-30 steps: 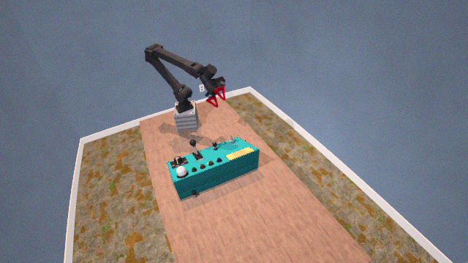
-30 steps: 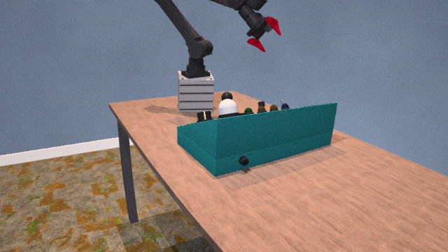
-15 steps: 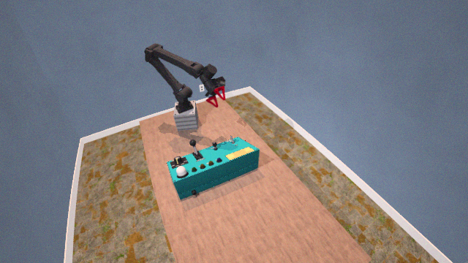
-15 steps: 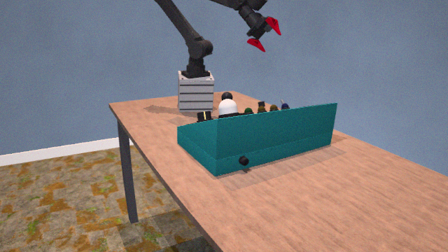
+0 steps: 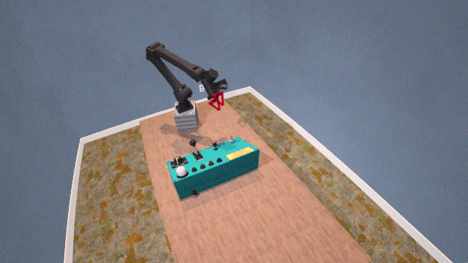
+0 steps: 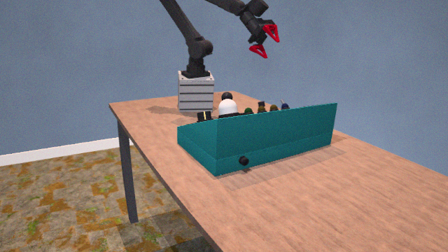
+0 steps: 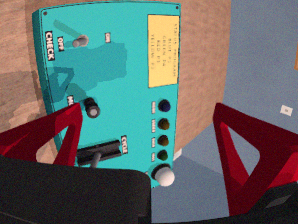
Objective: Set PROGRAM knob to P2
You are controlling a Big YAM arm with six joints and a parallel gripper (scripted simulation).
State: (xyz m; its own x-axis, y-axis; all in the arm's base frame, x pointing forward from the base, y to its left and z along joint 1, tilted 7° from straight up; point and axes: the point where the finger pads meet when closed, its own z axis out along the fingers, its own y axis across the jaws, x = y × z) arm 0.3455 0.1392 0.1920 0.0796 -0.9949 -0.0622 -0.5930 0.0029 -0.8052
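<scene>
Right now the black-ball lever is 21 cm to the right of my hand, 20 cm below it and 4 cm ahead of it. The rest, counted from my hand: teal console: 24 cm below, 15 cm to the right, 10 cm ahead; mode knob: 21 cm below, 9 cm to the right, 7 cm ahead; toggle: 22 cm below, 7 cm ahead, 3 cm to the left.
</scene>
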